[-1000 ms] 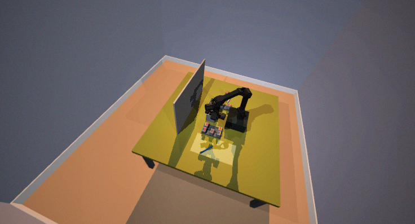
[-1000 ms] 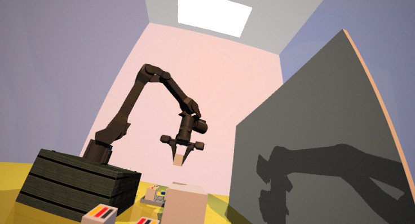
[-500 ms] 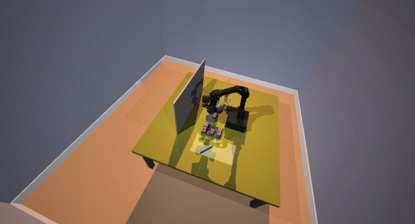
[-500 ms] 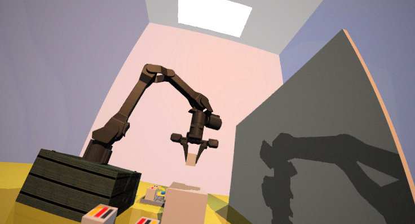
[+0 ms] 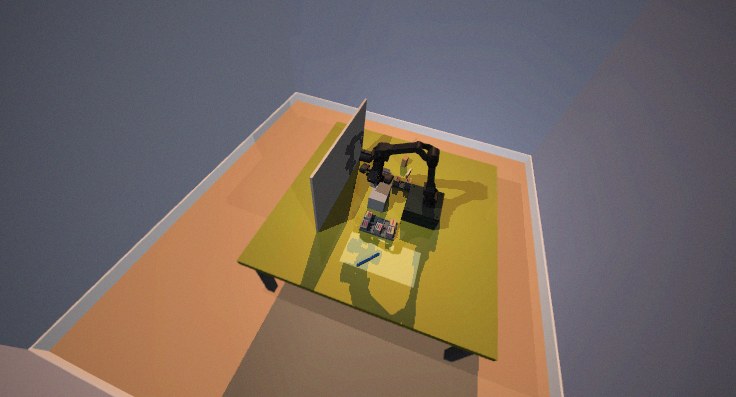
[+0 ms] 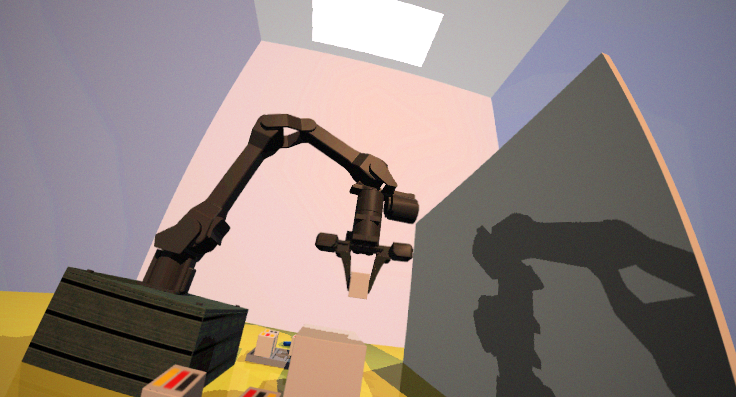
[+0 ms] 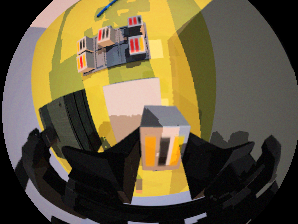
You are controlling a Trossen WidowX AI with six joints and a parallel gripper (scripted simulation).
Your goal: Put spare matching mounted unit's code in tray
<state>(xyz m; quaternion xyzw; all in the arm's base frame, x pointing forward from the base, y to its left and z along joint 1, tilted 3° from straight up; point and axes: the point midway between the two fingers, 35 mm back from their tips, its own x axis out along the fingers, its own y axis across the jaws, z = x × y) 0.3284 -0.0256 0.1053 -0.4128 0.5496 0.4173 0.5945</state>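
The grey tray is 22 cm to the right of my gripper tip, 17 cm below it and 4 cm behind it. From my gripper tip the other things lie so: spare: 20 cm to the left, 13 cm below, 6 cm behind; then mounted unit: 12 cm below, 4 cm behind, 1 cm to the right; then grey upright panel: 20 cm ahead, 7 cm to the right, 5 cm above.
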